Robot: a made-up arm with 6 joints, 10 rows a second.
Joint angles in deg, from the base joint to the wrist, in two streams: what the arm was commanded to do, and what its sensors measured. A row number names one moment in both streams.
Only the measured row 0 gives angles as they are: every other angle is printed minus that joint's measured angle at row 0.
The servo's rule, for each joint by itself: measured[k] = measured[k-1] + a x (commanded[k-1-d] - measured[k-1]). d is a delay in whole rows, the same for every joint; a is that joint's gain. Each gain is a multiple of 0.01, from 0.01 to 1. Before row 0 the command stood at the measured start. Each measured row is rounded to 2 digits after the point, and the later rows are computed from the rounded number. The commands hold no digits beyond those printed.
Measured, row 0:
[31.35 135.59 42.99 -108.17 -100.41 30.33]
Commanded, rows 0 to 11:
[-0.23 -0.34 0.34 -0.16 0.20 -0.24]
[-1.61 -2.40 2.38 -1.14 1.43 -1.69]
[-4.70 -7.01 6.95 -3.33 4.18 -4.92]
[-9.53 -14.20 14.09 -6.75 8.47 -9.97]
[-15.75 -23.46 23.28 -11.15 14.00 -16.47]
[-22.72 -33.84 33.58 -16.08 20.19 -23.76]
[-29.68 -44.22 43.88 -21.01 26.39 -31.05]
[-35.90 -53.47 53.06 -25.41 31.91 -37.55]
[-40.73 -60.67 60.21 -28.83 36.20 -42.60]
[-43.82 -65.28 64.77 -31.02 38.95 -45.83]
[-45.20 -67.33 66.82 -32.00 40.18 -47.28]
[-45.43 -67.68 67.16 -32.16 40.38 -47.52]
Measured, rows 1 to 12:
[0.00 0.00 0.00 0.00 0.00 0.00]
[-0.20 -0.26 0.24 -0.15 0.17 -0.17]
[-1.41 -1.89 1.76 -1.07 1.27 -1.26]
[-4.24 -5.78 5.44 -3.17 3.80 -3.90]
[-8.79 -12.18 11.58 -6.50 7.86 -8.27]
[-14.78 -20.75 19.89 -10.82 13.20 -14.17]
[-21.61 -30.70 29.61 -15.71 19.28 -21.07]
[-28.55 -40.98 39.74 -20.64 25.47 -28.26]
[-34.87 -50.47 49.20 -25.08 31.07 -34.95]
[-39.91 -58.22 57.02 -28.57 35.53 -40.46]
[-43.27 -63.59 62.52 -30.85 38.51 -44.33]
[-44.93 -66.43 65.57 -31.92 39.96 -46.45]
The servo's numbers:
d 1
a 0.86 0.76 0.71 0.93 0.87 0.72

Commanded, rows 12 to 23:
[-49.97 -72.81 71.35 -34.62 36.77 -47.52]
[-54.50 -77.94 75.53 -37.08 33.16 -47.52]
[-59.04 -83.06 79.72 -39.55 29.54 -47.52]
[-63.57 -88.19 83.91 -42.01 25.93 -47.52]
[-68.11 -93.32 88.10 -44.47 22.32 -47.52]
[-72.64 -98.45 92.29 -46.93 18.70 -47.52]
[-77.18 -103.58 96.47 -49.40 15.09 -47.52]
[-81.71 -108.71 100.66 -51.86 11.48 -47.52]
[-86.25 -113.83 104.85 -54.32 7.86 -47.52]
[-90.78 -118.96 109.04 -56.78 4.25 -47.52]
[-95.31 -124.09 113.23 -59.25 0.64 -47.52]
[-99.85 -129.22 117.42 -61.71 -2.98 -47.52]
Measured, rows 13 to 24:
[-45.36 -67.38 66.70 -32.14 40.33 -47.22]
[-49.32 -71.51 70.00 -34.45 37.23 -47.44]
[-53.77 -76.40 73.93 -36.90 33.69 -47.50]
[-58.30 -81.46 78.04 -39.36 30.08 -47.51]
[-62.83 -86.57 82.21 -41.82 26.47 -47.52]
[-67.37 -91.70 86.39 -44.28 22.86 -47.52]
[-71.90 -96.83 90.58 -46.74 19.24 -47.52]
[-76.44 -101.96 94.76 -49.21 15.63 -47.52]
[-80.97 -107.09 98.95 -51.67 12.02 -47.52]
[-85.51 -112.21 103.14 -54.13 8.40 -47.52]
[-90.04 -117.34 107.33 -56.59 4.79 -47.52]
[-94.57 -122.47 111.52 -59.06 1.18 -47.52]

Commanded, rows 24 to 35:
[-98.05 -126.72 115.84 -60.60 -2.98 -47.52]
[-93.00 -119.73 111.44 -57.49 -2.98 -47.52]
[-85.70 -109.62 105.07 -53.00 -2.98 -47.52]
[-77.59 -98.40 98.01 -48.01 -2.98 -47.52]
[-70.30 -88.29 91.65 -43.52 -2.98 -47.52]
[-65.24 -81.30 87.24 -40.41 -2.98 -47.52]
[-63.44 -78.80 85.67 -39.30 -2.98 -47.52]
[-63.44 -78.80 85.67 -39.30 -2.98 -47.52]
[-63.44 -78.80 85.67 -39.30 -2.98 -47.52]
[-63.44 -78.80 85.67 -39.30 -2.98 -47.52]
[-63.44 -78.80 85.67 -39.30 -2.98 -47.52]
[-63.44 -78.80 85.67 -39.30 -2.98 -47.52]
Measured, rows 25 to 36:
[-99.11 -127.60 115.71 -61.52 -2.44 -47.52]
[-98.20 -126.93 115.80 -60.66 -2.91 -47.52]
[-93.73 -121.46 112.70 -57.71 -2.97 -47.52]
[-86.82 -112.46 107.28 -53.33 -2.98 -47.52]
[-78.88 -101.77 100.70 -48.38 -2.98 -47.52]
[-71.50 -91.53 94.27 -43.86 -2.98 -47.52]
[-66.12 -83.76 89.28 -40.65 -2.98 -47.52]
[-63.82 -79.99 86.72 -39.39 -2.98 -47.52]
[-63.49 -79.09 85.97 -39.31 -2.98 -47.52]
[-63.45 -78.87 85.76 -39.30 -2.98 -47.52]
[-63.44 -78.82 85.70 -39.30 -2.98 -47.52]
[-63.44 -78.80 85.68 -39.30 -2.98 -47.52]

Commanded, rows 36 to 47:
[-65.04 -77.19 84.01 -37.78 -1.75 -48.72]
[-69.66 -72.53 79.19 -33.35 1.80 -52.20]
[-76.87 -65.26 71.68 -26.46 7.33 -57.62]
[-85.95 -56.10 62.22 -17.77 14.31 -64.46]
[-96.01 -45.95 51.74 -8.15 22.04 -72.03]
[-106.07 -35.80 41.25 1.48 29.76 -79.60]
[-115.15 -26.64 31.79 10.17 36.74 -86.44]
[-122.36 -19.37 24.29 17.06 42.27 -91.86]
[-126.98 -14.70 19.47 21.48 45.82 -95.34]
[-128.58 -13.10 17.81 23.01 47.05 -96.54]
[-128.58 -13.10 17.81 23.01 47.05 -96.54]
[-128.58 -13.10 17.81 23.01 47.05 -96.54]
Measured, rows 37 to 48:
[-63.44 -78.80 85.67 -39.30 -2.98 -47.52]
[-64.82 -77.58 84.49 -37.89 -1.91 -48.38]
[-68.98 -73.74 80.73 -33.67 1.32 -51.13]
[-75.77 -67.30 74.30 -26.96 6.55 -55.80]
[-84.52 -58.79 65.72 -18.41 13.30 -62.04]
[-94.40 -49.03 55.79 -8.87 20.90 -69.23]
[-104.44 -38.98 45.47 0.76 28.61 -76.70]
[-113.65 -29.60 35.76 9.51 35.68 -83.71]
[-121.14 -21.83 27.62 16.53 41.41 -89.58]
[-126.16 -16.41 21.83 21.13 45.25 -93.73]
[-128.24 -13.89 18.98 22.88 46.82 -95.75]
[-128.53 -13.29 18.15 23.00 47.02 -96.32]

